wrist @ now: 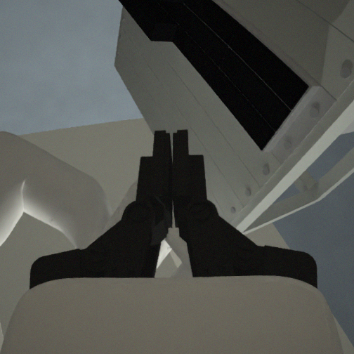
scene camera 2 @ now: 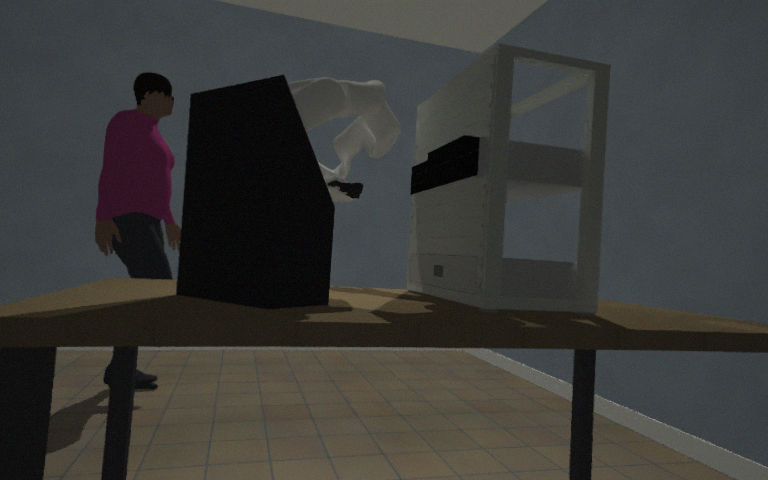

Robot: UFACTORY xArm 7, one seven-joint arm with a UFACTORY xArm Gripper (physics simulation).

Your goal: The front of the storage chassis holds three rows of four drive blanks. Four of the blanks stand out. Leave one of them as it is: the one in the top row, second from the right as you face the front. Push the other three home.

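Frame: origin at the arm's base, x ahead, y left, z up, level; centimetres.
Seen in the pictures: gripper, fingertip midpoint: [scene camera 2: 360, 188]; arm's base, origin of the base link: [scene camera 2: 249, 142].
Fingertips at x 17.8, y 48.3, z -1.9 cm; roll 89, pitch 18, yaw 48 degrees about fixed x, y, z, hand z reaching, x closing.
Note:
Offsets run from my fingertips to a thing's top centre. "spot": to the spot under its first point. Level surfaces: height alone.
The black storage chassis front @[spot: dx +24.1, dy -31.0, dz +1.4 cm] [scene camera 2: 444, 169] [wrist: 235, 75] sits partway up the pale rack @[dx +37.6, dy -12.8, dz +27.7 cm] [scene camera 2: 491, 226] [wrist: 300, 145]. It is very dark, and single drive blanks and their rows cannot be told apart. A dark block [wrist: 164, 33] stands out at its lower edge in the wrist view. A step shows along the top outline of the chassis in the scene view. My gripper [scene camera 2: 361, 190] [wrist: 172, 149] is shut and empty. In the scene view it is apart from the chassis, out in front of it and slightly lower.
A tall black box-like object [scene camera 2: 254, 209] stands on the wooden table @[dz -31.0 cm] [scene camera 2: 141, 316] to the left of the rack and partly hides my arm [scene camera 2: 339, 101]. A person in a pink top [scene camera 2: 135, 164] stands behind the table on the left. Open air lies between gripper and rack.

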